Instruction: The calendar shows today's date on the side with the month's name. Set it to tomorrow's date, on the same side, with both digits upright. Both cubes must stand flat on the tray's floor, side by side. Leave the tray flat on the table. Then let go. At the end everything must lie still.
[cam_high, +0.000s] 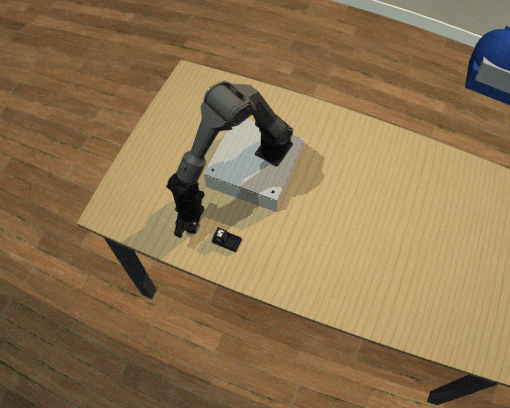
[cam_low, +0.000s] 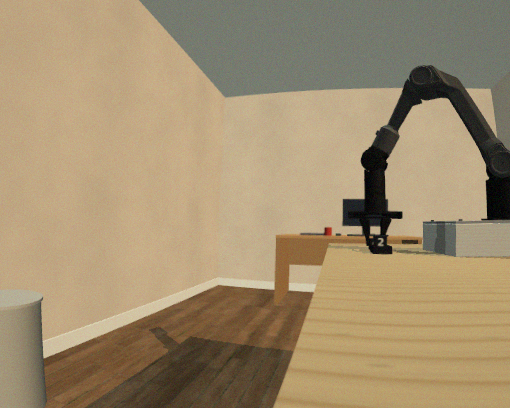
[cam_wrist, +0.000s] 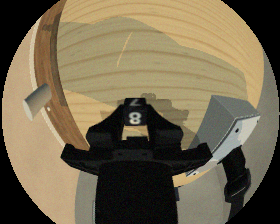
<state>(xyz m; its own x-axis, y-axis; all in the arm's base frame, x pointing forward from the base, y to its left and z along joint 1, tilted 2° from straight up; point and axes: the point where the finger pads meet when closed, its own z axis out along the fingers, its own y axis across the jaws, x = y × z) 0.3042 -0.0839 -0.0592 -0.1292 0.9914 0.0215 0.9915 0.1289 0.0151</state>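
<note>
My hand is 1 cm past the black calendar cube, 9 cm to the right of it and 1 cm below it. From my hand the other things lie so: calendar tray 2 cm behind, 11 cm to the left, 1 cm below.
</note>
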